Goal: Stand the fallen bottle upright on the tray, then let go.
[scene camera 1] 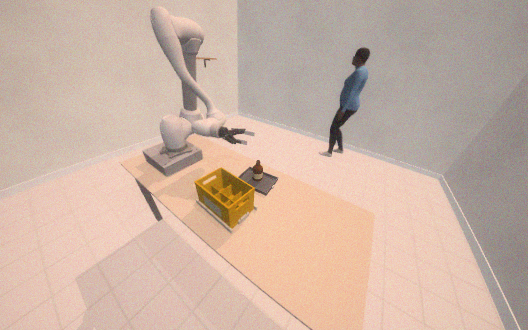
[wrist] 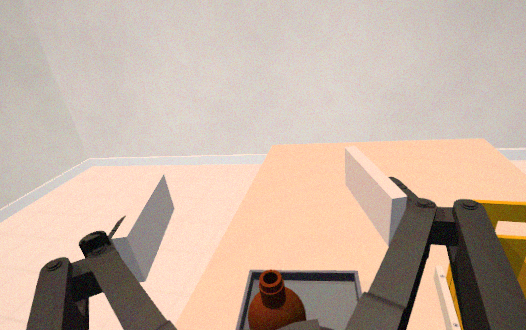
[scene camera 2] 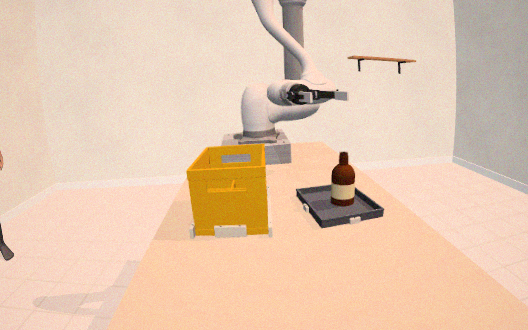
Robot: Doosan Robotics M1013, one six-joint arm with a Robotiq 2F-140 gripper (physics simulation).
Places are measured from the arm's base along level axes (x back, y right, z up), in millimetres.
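Pixels of known places: gripper, fingertip midpoint: [scene camera 1: 251, 138] [wrist: 257, 178] [scene camera 2: 330, 96]; arm's base, link origin: [scene camera 1: 177, 149] [scene camera 2: 259, 139].
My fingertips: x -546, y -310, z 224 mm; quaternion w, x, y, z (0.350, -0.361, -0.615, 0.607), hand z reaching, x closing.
Observation:
For each thing: its top centre in the pictures, then the offset to it from my fingertips. Level surfaces: height alone.
- brown bottle, top centre: [wrist: 270, 277] [scene camera 2: 343, 152] [scene camera 1: 258, 160] dy -32, dx -46, dz -161 mm
- dark grey tray, top centre: [scene camera 2: 337, 198] [scene camera 1: 257, 178] dy -14, dx -65, dz -295 mm
- yellow crate, top centre: [scene camera 2: 230, 155] [scene camera 1: 224, 184] dy +284, dx -120, dz -146 mm
- table, surface height: dz -321 mm
A brown bottle [scene camera 1: 257, 171] [scene camera 2: 343, 180] [wrist: 276, 307] with a cream label stands upright on the dark grey tray [scene camera 1: 268, 188] [scene camera 2: 345, 219] [wrist: 354, 276]. In the wrist view its neck and shoulder show at the bottom edge, and its lower part is hidden. My gripper [scene camera 1: 249, 138] [scene camera 2: 325, 96] [wrist: 257, 178] is open and empty. It is apart from the bottle, above it and towards the robot's base, with its fingers level and spread wide.
A yellow crate [scene camera 1: 240, 212] [scene camera 2: 230, 210] [wrist: 505, 207] with compartments stands on the table [scene camera 1: 310, 240] [scene camera 2: 320, 280] [wrist: 300, 200] beside the tray, between low white holders. A person [scene camera 1: 353, 92] stands on the floor beyond the table. A wooden shelf [scene camera 2: 382, 59] hangs on the wall behind the arm.

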